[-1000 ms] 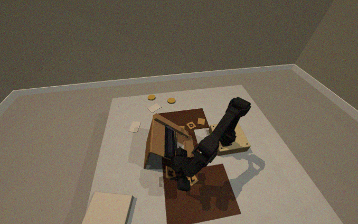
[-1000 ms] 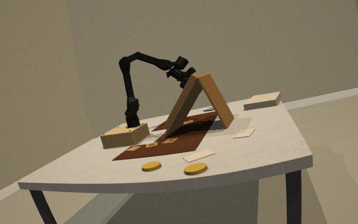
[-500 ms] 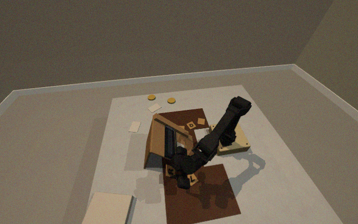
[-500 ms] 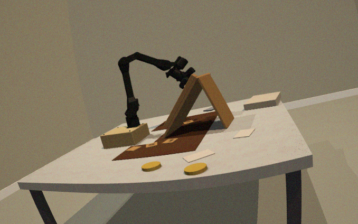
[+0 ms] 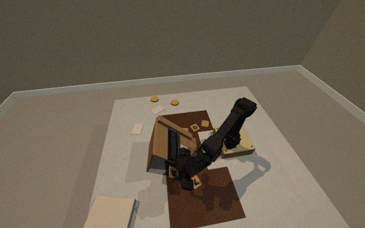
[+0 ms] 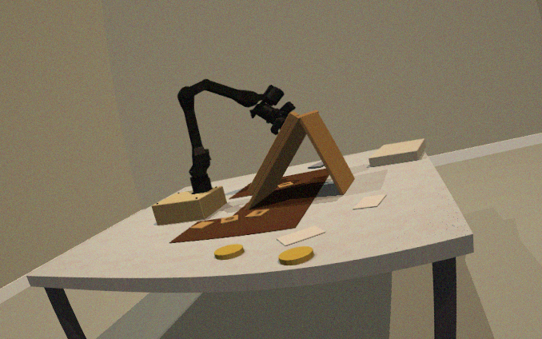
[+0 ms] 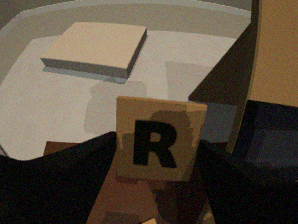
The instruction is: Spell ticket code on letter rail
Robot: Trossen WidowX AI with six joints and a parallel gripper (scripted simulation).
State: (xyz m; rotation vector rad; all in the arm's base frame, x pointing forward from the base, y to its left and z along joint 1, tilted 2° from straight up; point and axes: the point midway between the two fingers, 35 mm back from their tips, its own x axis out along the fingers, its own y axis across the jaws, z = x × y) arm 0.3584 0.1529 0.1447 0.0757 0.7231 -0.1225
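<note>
My gripper tip is now 140 mm to the left of the white ticket, 80 mm past it and 70 mm above it. Round my gripper tip: flat beige box: 360 mm ahead, 160 mm below, 150 mm to the left; then brown mat: 180 mm below, 180 mm behind, 170 mm to the right.
</note>
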